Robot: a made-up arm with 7 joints.
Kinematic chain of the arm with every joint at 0, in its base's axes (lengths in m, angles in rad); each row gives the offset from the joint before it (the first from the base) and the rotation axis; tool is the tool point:
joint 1: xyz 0 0 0.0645 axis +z
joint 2: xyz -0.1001 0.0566 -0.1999 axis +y
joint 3: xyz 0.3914 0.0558 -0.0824 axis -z
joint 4: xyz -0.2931 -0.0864 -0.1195 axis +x
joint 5: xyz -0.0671 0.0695 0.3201 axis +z
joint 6: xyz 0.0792 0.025 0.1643 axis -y
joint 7: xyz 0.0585 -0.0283 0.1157 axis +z
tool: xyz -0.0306 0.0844 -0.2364
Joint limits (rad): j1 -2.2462..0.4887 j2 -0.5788..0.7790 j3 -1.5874..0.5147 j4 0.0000..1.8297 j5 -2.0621..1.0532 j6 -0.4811..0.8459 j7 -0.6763..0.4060
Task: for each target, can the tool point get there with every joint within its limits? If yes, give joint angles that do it. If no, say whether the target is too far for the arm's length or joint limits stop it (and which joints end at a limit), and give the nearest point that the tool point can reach.
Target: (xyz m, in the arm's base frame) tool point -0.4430 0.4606 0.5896
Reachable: no: joint limits stop it (at a limit: joint 1, joint 2, joint 5, joint 6, joint 7) | nearest point -0.3514 0.1710 0.3191 | short by 0.407 m
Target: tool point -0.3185 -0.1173 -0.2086
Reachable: yes | joints -1.3431 -0.2909 0.2161 1.2523 -0.9461 0.5788 -0.4278
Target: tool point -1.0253 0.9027 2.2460
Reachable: no: too far | nearest point -0.4100 -0.0404 0.4610 | short by 2.111 m
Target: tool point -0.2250 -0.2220 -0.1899
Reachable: yes | joints -0.6904 0.0768 0.2028 1.6181 0.2244 0.6017 0.2746
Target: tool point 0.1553 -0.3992 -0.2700
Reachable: yes | joints -0.5942 0.6197 -1.1622 0.1378 -1.7696 0.0890 0.0702
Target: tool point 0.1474 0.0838 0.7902
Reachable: no: joint limits stop it (at a limit: joint 1, joint 2, joint 3, joint 6, joint 7) | nearest point 0.2817 0.0283 0.4788 | short by 0.344 m
